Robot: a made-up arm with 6 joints.
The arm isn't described. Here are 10 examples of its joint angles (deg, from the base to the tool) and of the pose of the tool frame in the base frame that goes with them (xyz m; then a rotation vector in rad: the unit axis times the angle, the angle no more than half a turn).
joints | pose
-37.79 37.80 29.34 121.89 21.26 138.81 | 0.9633 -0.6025 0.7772 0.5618 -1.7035 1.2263
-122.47 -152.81 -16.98 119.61 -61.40 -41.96 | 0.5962 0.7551 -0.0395 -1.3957 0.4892 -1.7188
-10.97 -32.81 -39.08 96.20 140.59 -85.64 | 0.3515 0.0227 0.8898 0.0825 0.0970 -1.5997
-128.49 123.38 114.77 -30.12 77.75 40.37 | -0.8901 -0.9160 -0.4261 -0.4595 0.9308 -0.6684
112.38 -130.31 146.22 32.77 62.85 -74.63 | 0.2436 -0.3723 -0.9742 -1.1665 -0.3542 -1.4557
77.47 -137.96 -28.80 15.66 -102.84 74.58 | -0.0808 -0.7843 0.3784 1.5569 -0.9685 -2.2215
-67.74 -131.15 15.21 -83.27 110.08 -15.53 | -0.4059 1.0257 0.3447 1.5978 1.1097 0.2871
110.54 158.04 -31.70 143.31 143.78 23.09 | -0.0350 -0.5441 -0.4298 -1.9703 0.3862 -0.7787
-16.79 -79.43 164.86 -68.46 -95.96 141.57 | -1.1558 0.3469 -0.2158 -0.9107 0.8101 -1.9797
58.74 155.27 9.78 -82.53 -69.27 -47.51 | -0.2804 -0.3270 -0.6700 1.4626 0.3951 -0.5971
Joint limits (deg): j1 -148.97..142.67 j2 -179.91..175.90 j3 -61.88..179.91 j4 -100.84..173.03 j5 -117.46..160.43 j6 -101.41..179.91
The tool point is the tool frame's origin. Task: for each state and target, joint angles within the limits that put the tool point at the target. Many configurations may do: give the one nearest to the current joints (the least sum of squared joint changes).
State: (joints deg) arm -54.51 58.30 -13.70 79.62 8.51 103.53
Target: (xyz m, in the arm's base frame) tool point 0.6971 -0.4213 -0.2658
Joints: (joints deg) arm -32.94 70.27 -16.88 83.76 8.20 103.62
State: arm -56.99 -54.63 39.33 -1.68 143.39 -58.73
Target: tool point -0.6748 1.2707 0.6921
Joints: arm -67.51 -75.56 81.36 9.64 127.96 -62.34
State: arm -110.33 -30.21 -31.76 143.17 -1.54 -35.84
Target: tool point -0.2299 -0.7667 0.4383
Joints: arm -116.98 17.74 -31.20 142.14 0.87 -35.80
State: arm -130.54 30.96 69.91 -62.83 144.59 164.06
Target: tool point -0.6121 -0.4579 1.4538
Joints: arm -141.19 26.00 91.40 -63.23 144.24 168.34
